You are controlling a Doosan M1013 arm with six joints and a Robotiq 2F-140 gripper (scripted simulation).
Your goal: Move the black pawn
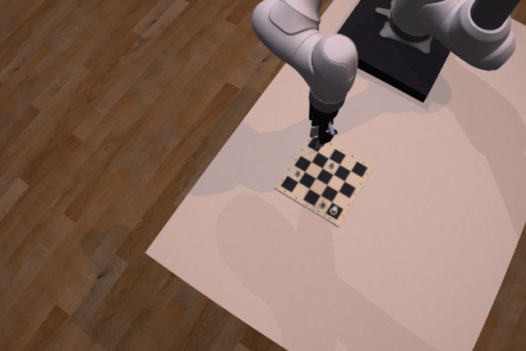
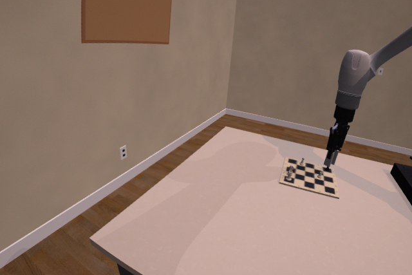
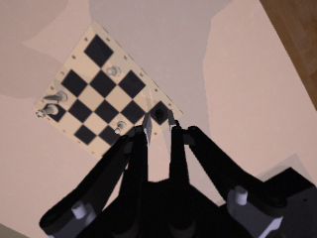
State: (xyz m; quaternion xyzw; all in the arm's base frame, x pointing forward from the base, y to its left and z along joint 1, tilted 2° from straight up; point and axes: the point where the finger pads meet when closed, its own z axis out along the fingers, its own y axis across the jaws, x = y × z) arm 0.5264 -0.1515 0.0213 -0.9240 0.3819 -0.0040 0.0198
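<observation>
Right now my hand is 5 cm above the black pawn. From my hand the other things lie so: chessboard: 9 cm ahead, 6 cm to the left, 6 cm below.
</observation>
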